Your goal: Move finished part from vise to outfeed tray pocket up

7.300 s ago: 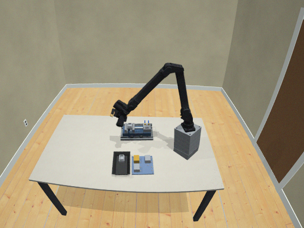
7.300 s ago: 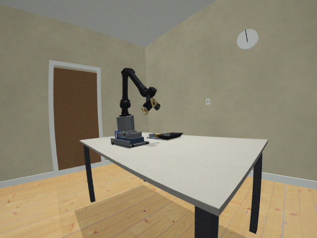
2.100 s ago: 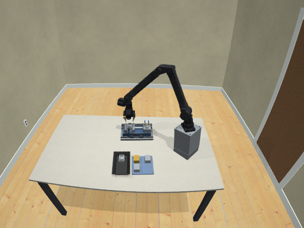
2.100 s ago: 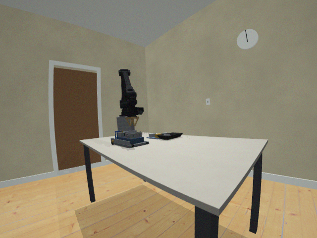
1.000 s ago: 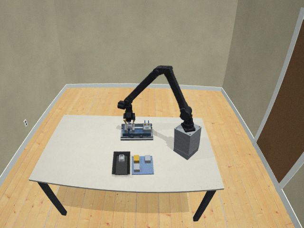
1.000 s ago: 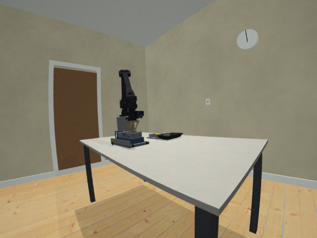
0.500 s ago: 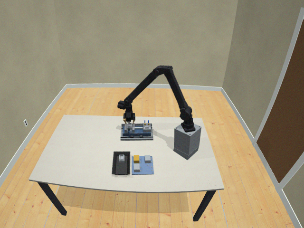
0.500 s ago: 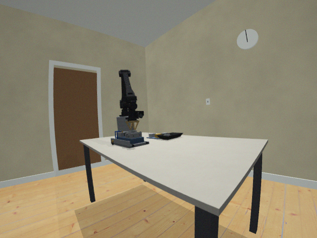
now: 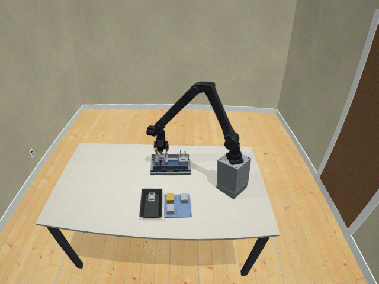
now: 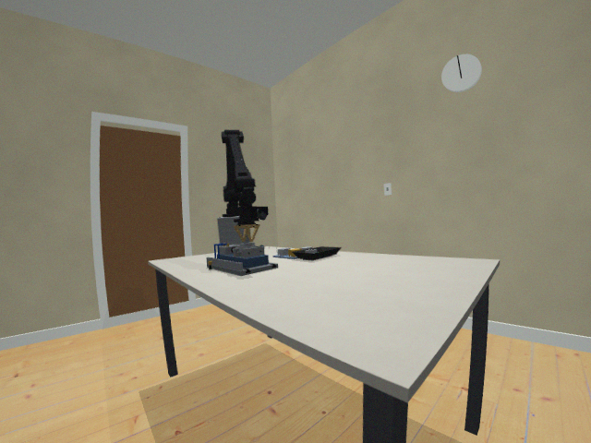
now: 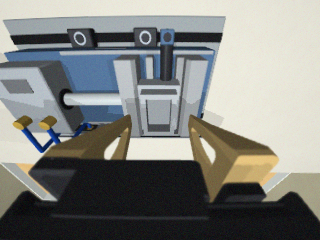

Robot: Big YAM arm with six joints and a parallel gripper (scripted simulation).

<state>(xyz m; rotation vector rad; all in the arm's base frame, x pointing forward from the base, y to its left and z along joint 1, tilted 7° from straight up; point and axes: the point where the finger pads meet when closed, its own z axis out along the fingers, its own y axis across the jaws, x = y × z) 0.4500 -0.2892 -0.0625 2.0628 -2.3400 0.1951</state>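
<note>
My gripper is now 9 cm above the blue vise, 6 cm past it and 1 cm to the right of it. Also, from my hand: yellow block (35 cm to the left, 10 cm below, 2 cm behind); then blue plate (40 cm to the left, 12 cm below, 6 cm behind).
</note>
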